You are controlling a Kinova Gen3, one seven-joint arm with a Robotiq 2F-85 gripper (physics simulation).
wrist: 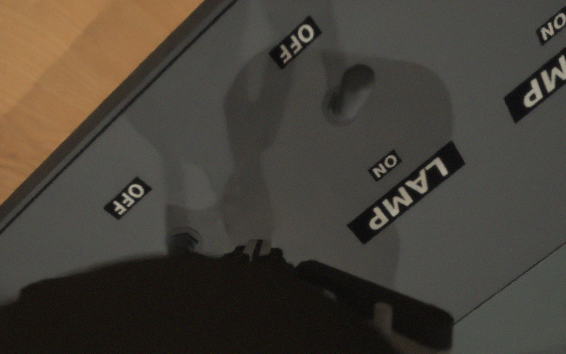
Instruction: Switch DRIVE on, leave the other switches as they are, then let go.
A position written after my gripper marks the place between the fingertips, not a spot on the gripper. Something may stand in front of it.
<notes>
In view: my gripper (259,255) and a switch panel (439,188).
</notes>
